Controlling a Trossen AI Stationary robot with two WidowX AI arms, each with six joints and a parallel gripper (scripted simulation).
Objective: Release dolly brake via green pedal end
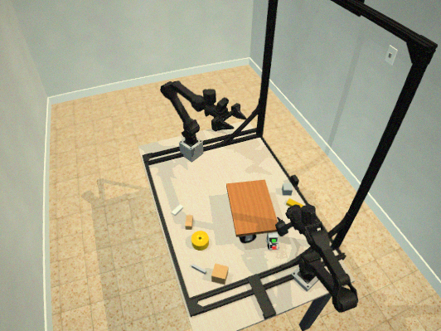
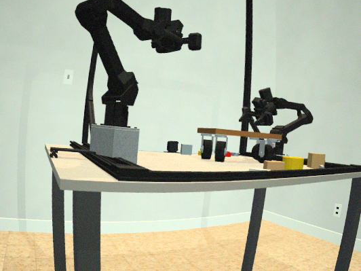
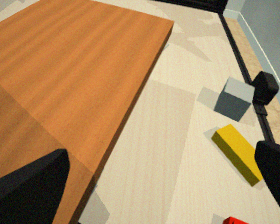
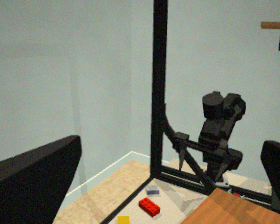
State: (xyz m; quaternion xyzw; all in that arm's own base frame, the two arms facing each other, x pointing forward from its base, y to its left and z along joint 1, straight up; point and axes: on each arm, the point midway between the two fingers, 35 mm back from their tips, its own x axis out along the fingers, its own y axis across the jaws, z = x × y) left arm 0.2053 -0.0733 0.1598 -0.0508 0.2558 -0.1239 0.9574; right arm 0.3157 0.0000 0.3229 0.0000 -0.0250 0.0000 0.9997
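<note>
Right now the brake pedal is 10 cm ahead of my left hand, 3 cm to the left of it and 10 cm below it. From my left hand the other things lie so: red brick: 14 cm behind, 1 cm to the left, 17 cm below; grey cube: 21 cm behind, 20 cm to the right, 16 cm below.
</note>
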